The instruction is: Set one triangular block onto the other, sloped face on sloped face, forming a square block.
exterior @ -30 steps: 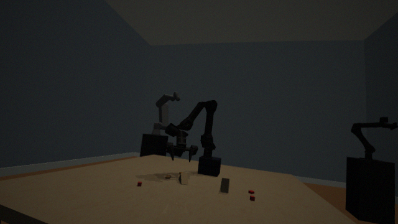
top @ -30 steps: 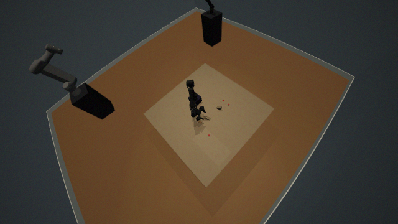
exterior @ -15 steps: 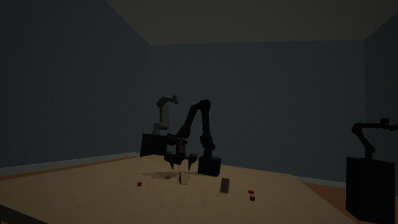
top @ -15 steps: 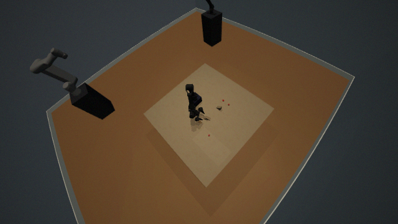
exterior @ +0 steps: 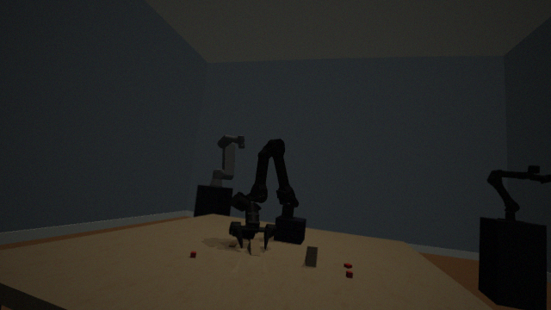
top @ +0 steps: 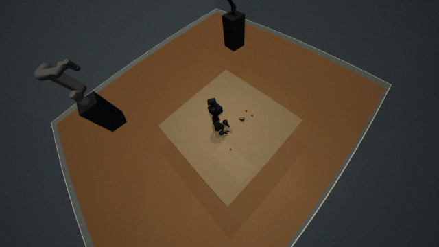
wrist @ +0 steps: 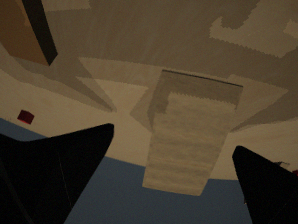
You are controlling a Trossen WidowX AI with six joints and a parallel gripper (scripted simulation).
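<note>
My gripper tip is 10 mm below the triangular block. Also, from my gripper tip: tan piece: 20 mm behind, 100 mm to the right, 10 mm below.
</note>
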